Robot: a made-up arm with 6 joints.
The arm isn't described. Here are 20 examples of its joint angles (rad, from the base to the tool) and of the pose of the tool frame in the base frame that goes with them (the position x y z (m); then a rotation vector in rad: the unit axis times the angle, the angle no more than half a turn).
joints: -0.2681 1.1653 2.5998 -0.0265 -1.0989 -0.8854
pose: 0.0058 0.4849 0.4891 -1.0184 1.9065 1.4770
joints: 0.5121 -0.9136 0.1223 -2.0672 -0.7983 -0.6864
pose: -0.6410 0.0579 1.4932 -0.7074 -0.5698 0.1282
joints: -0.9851 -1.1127 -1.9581 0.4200 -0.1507 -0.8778
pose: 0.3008 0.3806 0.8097 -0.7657 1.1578 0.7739
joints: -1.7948 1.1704 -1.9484 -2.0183 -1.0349 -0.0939
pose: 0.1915 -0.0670 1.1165 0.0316 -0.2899 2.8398
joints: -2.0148 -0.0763 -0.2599 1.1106 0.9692 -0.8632
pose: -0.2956 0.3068 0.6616 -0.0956 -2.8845 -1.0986
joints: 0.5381 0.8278 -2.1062 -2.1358 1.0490 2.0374
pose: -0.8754 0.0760 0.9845 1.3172 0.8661 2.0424
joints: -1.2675 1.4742 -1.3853 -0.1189 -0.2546 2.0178
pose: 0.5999 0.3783 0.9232 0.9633 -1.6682 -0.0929
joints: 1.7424 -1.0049 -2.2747 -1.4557 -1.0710 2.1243
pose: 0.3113 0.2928 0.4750 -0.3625 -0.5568 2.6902
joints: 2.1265 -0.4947 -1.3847 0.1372 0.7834 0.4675
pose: -0.3616 -0.2426 1.1681 1.9225 -1.3595 -1.2022
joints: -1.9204 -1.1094 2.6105 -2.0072 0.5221 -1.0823
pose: 0.1125 -0.1677 0.1175 1.8842 0.3923 -0.7756
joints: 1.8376 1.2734 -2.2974 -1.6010 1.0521 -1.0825
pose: -0.6950 0.2982 1.2674 -0.7307 -1.7985 -0.5196
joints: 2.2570 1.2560 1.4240 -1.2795 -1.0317 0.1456
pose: 0.0761 -0.0046 0.2053 -0.2955 -2.7924 1.1034
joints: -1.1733 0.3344 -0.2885 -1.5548 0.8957 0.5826
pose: 0.5894 -0.4353 0.8485 -2.3240 -0.1669 -0.9766
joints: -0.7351 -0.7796 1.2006 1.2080 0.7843 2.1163
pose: 0.3574 0.2845 1.0491 0.7601 -1.1471 0.7013
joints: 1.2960 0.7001 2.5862 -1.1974 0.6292 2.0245
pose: 0.3271 0.6289 0.6990 1.9844 0.8703 -1.0857
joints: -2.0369 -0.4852 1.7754 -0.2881 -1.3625 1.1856
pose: 0.3205 0.3450 0.4181 -0.0079 -0.6284 -1.2884
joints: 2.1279 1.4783 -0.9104 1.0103 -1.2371 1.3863
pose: -0.5198 -0.1571 0.7958 0.5315 1.6630 1.2958
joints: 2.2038 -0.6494 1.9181 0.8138 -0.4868 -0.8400
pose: -0.6670 0.1724 1.1490 -0.5516 -1.2997 1.5938
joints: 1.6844 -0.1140 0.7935 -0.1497 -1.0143 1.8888
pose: -1.0328 0.0380 0.6557 1.4977 0.9001 1.3718
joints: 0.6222 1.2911 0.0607 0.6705 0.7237 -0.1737
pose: 0.1937 -0.2108 0.7648 -1.4116 -0.0742 -1.5002
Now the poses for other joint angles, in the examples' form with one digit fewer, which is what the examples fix.
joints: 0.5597 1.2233 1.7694 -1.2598 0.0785 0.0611
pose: 0.019 0.552 0.317 -0.819 1.241 0.247
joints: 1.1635 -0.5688 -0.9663 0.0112 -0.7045 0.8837
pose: -0.089 -0.103 1.338 2.120 1.472 -0.054
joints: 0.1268 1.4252 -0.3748 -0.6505 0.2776 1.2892
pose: 0.115 -0.494 0.165 -0.923 -0.120 -1.499
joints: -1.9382 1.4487 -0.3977 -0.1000 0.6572 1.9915
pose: -0.042 0.759 0.172 0.612 -0.122 1.044
